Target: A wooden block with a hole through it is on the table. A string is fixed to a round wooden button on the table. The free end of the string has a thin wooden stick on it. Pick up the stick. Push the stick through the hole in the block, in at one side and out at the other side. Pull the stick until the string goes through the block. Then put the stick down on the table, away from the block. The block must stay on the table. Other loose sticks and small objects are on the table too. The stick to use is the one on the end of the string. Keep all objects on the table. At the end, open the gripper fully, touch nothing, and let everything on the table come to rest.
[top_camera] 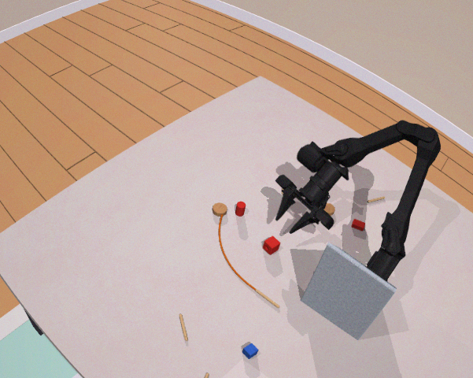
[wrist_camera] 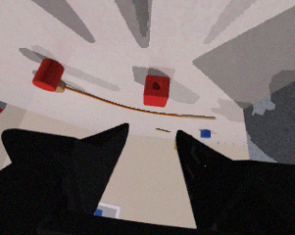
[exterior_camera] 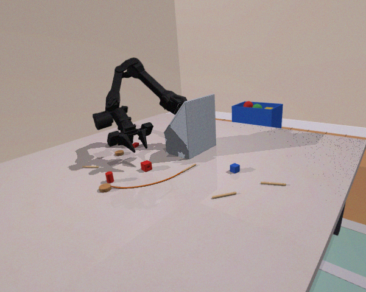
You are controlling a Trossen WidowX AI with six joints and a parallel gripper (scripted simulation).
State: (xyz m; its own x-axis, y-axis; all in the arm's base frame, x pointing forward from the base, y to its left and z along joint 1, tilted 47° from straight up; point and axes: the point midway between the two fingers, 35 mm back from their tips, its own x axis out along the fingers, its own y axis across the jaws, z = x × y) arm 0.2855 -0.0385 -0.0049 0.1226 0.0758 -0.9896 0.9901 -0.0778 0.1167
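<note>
My gripper tip is 16 cm to the right of the thin wooden stick, 8 cm past it and 7 cm above it. Also, from my gripper tip: flat red piece: 23 cm to the right, 13 cm behind, 7 cm below; then red cylinder: 14 cm ahead, 6 cm below, 1 cm to the right; then blue cube: 31 cm to the left, 17 cm behind, 6 cm below.
</note>
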